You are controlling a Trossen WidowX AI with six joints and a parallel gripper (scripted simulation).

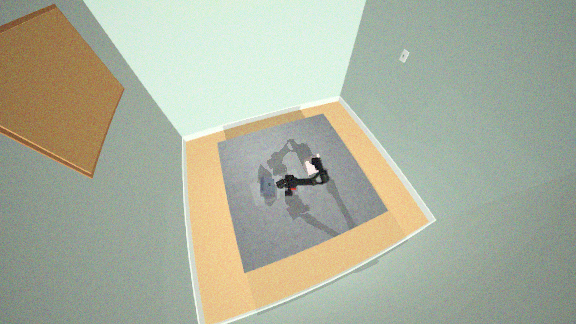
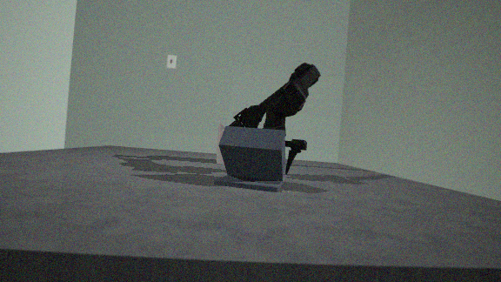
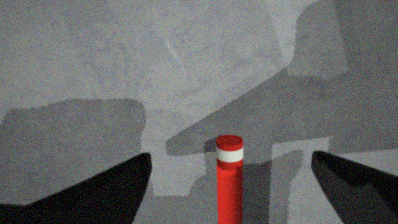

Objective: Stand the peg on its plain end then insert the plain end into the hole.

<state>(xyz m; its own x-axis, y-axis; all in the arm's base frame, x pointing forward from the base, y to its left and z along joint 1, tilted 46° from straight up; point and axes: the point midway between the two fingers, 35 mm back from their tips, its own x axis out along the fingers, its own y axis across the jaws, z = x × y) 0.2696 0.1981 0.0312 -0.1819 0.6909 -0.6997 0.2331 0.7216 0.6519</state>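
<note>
The red peg is 10 mm behind my gripper tip. Also, from my gripper tip: sloped panel: 180 mm ahead, 60 mm above, 50 mm to the right; then thin base plate: 190 mm ahead, 50 mm to the right.
</note>
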